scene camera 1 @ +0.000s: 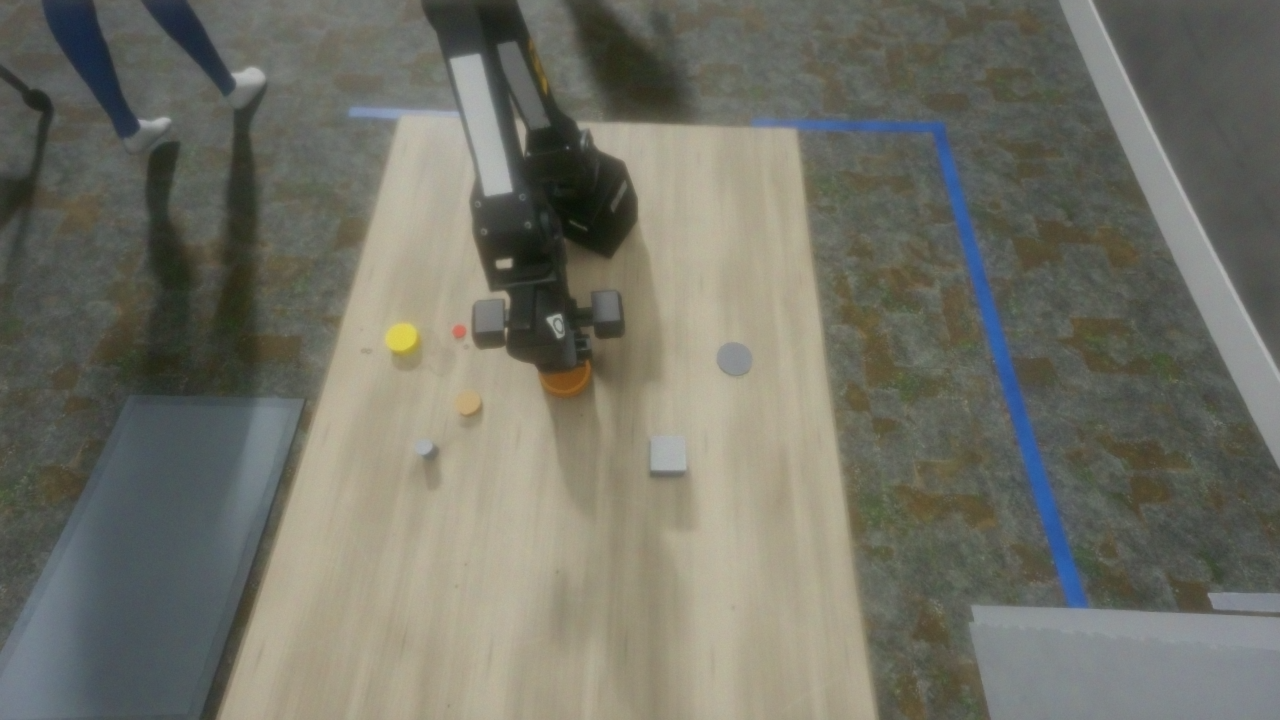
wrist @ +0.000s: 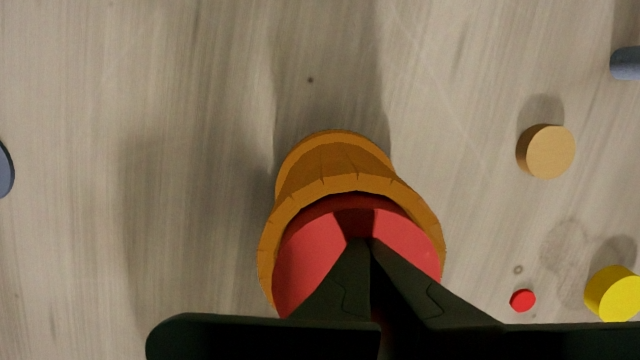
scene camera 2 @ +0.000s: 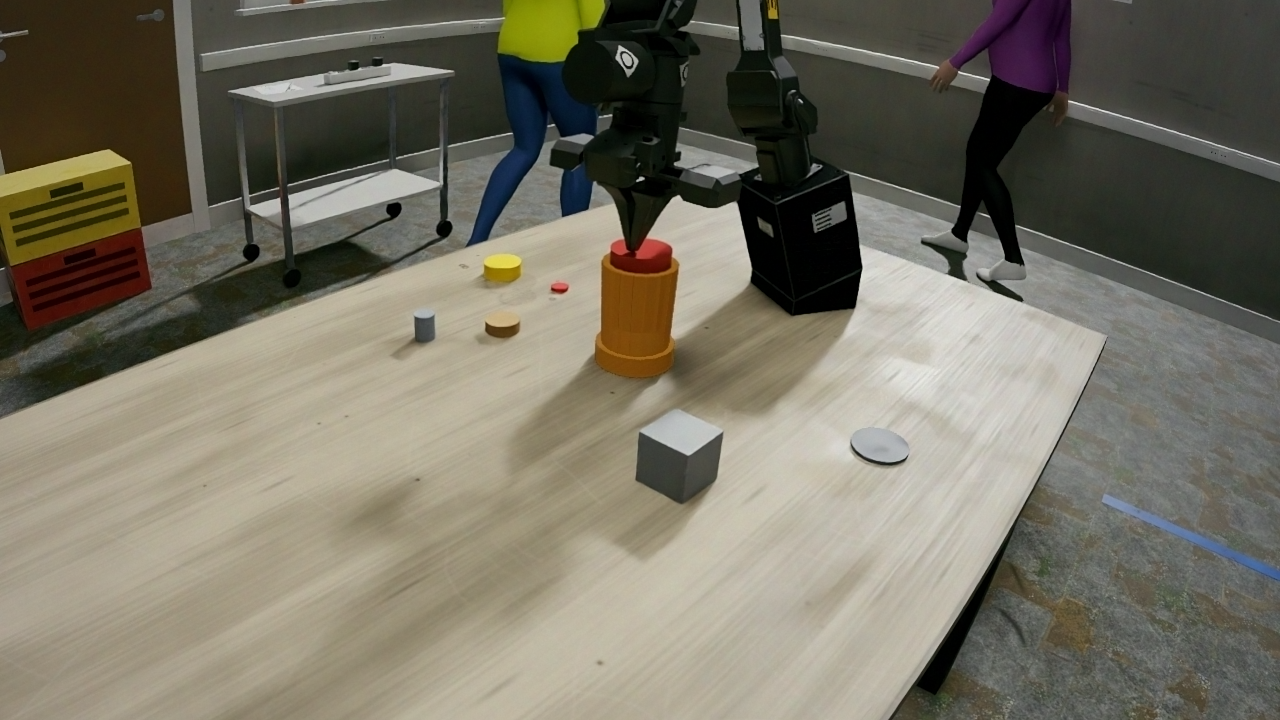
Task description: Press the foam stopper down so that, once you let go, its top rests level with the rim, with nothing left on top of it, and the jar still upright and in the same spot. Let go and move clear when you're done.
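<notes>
The orange jar [scene camera 1: 565,383] [scene camera 2: 637,308] [wrist: 337,157] stands upright on the table. The red foam stopper [scene camera 2: 651,257] [wrist: 310,260] sits in its mouth, with its top above the rim in scene camera 2. In scene camera 1 the arm hides the stopper. My gripper [scene camera 2: 632,248] [wrist: 362,249] is shut and points down, its fingertips at the stopper's top and seeming to touch it. A dark shadow lies on the red top beside the tips in the wrist view. The fingers hide part of the stopper and the near rim.
A grey cube [scene camera 1: 667,454] [scene camera 2: 680,456] and a flat grey disc [scene camera 1: 733,359] [scene camera 2: 878,445] stand on one side of the jar. A tan disc [scene camera 1: 467,402], a grey cylinder [scene camera 1: 426,449], a yellow disc [scene camera 1: 401,338] and a small red disc [scene camera 1: 459,331] lie on the other.
</notes>
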